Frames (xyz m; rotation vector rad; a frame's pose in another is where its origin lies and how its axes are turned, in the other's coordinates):
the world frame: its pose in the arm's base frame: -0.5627 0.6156 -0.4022 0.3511 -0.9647 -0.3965
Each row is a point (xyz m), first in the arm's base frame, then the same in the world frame.
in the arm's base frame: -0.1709 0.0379 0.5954
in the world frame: 1.1901 0.0174 0.2566
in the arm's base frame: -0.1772 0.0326 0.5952
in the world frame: 1.1893 0.0116 0.2624
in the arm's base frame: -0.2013 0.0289 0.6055
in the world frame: 1.1861 0.0090 0.2886
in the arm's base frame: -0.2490 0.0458 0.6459
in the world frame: 1.1829 0.0342 0.3481
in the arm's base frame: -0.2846 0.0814 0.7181
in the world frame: 1.1998 0.0923 0.4120
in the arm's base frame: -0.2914 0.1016 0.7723
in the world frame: 1.2257 0.1336 0.4439
